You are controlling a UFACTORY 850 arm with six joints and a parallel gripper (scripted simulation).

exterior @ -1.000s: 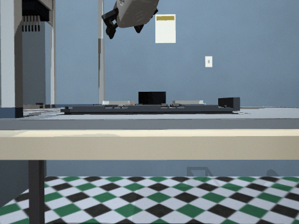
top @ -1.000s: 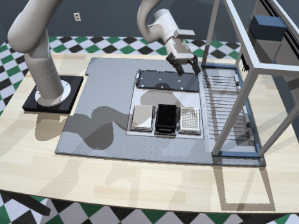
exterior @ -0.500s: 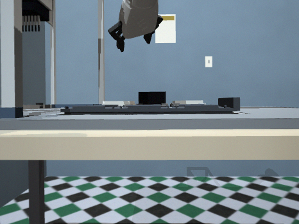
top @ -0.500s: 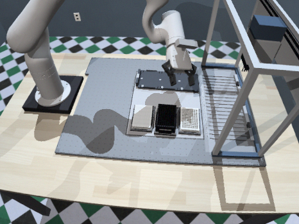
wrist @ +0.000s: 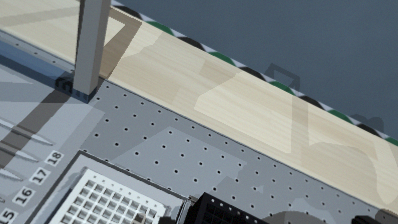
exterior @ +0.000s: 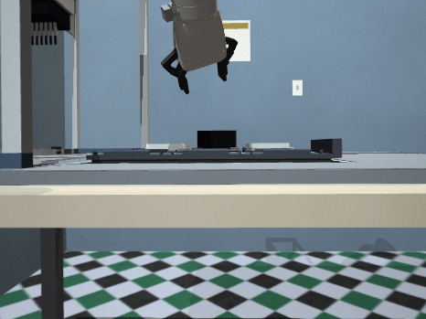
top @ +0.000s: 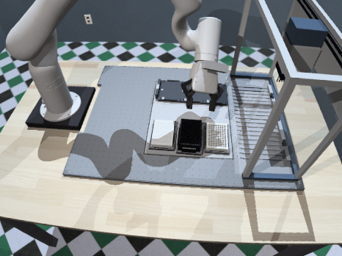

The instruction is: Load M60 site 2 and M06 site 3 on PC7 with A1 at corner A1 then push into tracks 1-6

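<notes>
My gripper is now 80 mm short of the plate, 20 mm to the left of it and 150 mm above it. The rest, counted from my hand: carrier PC7 (10 mm behind, 240 mm to the left, 150 mm below); nest S3 (80 mm ahead, 20 mm to the right, 160 mm below); nest S1 (140 mm behind, 10 mm to the right, 160 mm below).
</notes>
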